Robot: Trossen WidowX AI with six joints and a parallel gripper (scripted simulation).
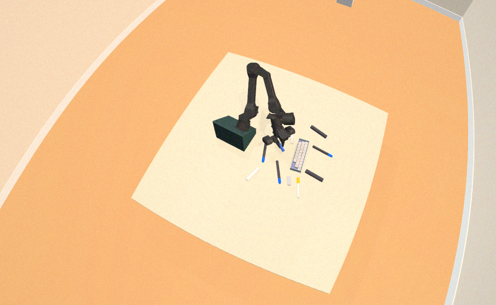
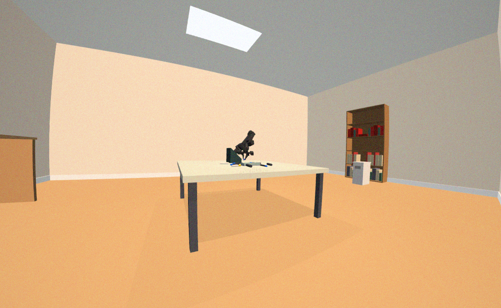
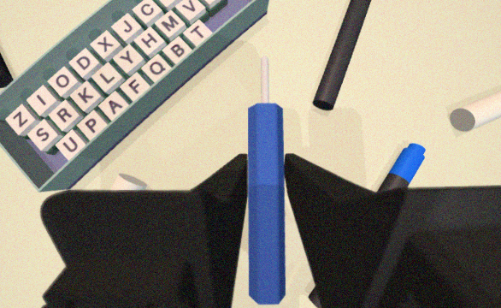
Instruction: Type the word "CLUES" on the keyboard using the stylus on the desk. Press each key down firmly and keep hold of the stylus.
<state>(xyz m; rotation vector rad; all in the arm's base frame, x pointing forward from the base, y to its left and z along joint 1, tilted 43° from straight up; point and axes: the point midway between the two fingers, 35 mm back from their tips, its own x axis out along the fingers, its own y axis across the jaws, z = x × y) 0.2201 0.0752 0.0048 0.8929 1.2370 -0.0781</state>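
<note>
The stylus tip lies 40 mm ahead of my gripper tip and 20 mm to the right of it. Also, from my gripper tip: stylus: 10 mm ahead, 10 mm to the right.
</note>
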